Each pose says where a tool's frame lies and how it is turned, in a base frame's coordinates. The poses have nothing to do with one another.
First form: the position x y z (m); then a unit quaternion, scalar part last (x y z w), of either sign.
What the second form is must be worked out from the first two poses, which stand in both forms.
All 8 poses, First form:
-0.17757 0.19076 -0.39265 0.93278 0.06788 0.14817 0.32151
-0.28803 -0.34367 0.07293 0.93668 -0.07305 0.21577 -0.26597
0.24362 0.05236 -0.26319 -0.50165 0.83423 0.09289 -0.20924
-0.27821 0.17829 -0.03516 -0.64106 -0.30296 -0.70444 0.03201
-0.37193 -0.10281 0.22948 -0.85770 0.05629 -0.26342 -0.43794
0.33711 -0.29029 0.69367 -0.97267 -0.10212 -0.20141 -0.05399
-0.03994 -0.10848 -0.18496 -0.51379 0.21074 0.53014 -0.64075
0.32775 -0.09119 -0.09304 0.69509 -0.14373 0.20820 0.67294
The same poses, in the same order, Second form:
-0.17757 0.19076 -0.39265 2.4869 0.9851 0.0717 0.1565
-0.28803 -0.34367 0.07293 2.6032 -0.9717 0.0758 -0.2238
0.24362 0.05236 -0.26319 2.7200 0.5130 -0.8531 -0.0950
-0.27821 0.17829 -0.03516 3.0776 -0.6414 -0.3031 -0.7048
-0.37193 -0.10281 0.22948 2.2350 0.9541 -0.0626 0.2930
0.33711 -0.29029 0.69367 3.0336 0.9741 0.1023 0.2017
-0.03994 -0.10848 -0.18496 1.7506 0.6692 -0.2745 -0.6905
0.32775 -0.09119 -0.09304 1.6652 0.9397 -0.1943 0.2815

